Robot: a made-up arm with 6 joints. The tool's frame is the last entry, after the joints. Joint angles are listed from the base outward. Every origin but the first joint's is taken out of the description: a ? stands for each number. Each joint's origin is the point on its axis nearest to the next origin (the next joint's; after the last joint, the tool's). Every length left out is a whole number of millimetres.
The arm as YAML. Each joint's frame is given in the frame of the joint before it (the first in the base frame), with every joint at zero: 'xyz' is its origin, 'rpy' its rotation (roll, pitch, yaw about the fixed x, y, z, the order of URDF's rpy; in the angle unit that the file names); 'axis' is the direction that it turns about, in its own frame. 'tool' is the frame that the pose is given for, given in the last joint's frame.
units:
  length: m
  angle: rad
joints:
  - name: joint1
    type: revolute
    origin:
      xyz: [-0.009, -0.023, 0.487]
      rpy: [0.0, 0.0, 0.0]
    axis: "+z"
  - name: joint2
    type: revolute
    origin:
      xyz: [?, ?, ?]
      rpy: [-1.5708, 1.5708, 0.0]
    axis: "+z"
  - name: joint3
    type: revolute
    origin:
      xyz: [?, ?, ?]
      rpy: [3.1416, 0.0, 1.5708]
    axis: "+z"
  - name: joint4
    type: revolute
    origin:
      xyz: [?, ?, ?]
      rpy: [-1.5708, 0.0, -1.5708]
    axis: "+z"
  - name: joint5
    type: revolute
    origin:
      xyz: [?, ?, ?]
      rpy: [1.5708, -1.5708, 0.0]
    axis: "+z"
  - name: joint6
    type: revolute
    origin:
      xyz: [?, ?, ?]
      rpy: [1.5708, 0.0, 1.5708]
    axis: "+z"
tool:
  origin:
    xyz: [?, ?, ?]
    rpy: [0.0, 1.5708, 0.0]
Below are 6 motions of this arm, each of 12 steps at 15 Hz.
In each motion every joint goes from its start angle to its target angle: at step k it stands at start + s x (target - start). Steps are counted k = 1, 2, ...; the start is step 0. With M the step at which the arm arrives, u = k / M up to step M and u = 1 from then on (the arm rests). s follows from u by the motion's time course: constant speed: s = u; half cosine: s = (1 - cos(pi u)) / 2; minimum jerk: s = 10 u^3 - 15 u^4 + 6 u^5.
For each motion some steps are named. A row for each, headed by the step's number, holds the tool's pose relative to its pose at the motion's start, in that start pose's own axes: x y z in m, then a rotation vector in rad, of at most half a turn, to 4 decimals.
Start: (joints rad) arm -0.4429 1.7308 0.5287 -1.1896 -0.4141 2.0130
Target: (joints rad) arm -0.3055 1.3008 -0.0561 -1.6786 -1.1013 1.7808
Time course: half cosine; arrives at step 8
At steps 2, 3, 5, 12:
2: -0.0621 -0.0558 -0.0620 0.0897 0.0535 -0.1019
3: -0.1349 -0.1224 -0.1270 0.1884 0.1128 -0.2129
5: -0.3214 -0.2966 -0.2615 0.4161 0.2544 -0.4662
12: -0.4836 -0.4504 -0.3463 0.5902 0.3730 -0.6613

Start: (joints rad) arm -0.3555 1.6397 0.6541 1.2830 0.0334 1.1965
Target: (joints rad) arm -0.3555 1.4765 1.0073 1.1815 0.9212 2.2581
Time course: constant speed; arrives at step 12
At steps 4, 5, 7, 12:
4: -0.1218 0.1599 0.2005 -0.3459 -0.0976 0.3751
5: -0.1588 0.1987 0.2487 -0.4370 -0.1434 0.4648
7: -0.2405 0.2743 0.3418 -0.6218 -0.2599 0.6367
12: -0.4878 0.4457 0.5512 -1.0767 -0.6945 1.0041

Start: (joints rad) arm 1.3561 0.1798 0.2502 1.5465 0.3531 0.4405
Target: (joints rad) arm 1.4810 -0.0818 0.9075 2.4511 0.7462 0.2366
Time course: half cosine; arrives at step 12
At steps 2, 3, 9, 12:
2: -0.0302 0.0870 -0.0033 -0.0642 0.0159 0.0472
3: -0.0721 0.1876 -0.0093 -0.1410 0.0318 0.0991
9: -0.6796 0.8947 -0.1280 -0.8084 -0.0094 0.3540
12: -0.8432 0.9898 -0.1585 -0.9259 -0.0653 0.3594

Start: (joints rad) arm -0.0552 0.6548 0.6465 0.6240 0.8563 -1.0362
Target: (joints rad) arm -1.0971 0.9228 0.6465 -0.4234 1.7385 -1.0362
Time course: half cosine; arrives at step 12
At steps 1, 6, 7, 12:
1: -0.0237 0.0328 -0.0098 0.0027 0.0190 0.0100
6: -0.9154 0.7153 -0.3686 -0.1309 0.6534 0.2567
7: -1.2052 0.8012 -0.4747 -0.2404 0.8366 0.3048
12: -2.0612 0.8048 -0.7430 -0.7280 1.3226 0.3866

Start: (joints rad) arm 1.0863 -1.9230 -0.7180 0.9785 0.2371 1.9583
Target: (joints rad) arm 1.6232 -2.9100 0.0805 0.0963 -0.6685 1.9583
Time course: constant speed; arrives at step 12
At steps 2, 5, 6, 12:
2: -0.2692 -0.0620 0.1789 0.1945 -0.2564 -0.0510
5: -0.7757 -0.2107 0.2987 0.5466 -0.5792 -0.0564
6: -0.9603 -0.2683 0.2904 0.6698 -0.6707 -0.0353
12: -2.0157 -0.5181 -0.2921 1.2726 -1.0896 0.3440

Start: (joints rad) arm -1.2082 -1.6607 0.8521 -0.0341 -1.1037 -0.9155
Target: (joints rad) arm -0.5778 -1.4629 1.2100 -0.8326 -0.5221 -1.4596
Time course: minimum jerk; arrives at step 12
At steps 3, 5, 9, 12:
3: 0.0229 0.0988 -0.1198 0.1593 -0.0185 -0.1131
5: 0.0826 0.3589 -0.3714 0.5449 -0.0580 -0.3746
9: 0.2443 1.0536 -0.7645 1.4415 -0.1370 -0.9713
12: 0.2779 1.1946 -0.8090 1.6084 -0.1518 -1.0892

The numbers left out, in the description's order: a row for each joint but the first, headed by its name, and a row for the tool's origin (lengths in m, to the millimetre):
joint2: 0.023 -0.005 0.0
joint3: -1.462 0.007 0.0
joint4: -1.163 -0.02 0.0
joint5: -0.017 -0.227 0.0
joint6: -0.041 -0.023 0.0
tool: -0.006 -0.021 0.0

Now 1 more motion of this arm.
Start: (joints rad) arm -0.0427 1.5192 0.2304 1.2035 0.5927 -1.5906
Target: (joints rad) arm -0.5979 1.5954 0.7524 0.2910 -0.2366 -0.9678
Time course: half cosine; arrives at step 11
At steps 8, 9, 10, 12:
8: -0.6895 0.8416 -0.4065 0.5430 0.5519 0.6296
9: -0.7813 0.9355 -0.4086 0.6296 0.5612 0.6675
10: -0.8398 0.9939 -0.4057 0.6852 0.5629 0.6852
12: -0.8599 1.0136 -0.4040 0.7042 0.5628 0.6900

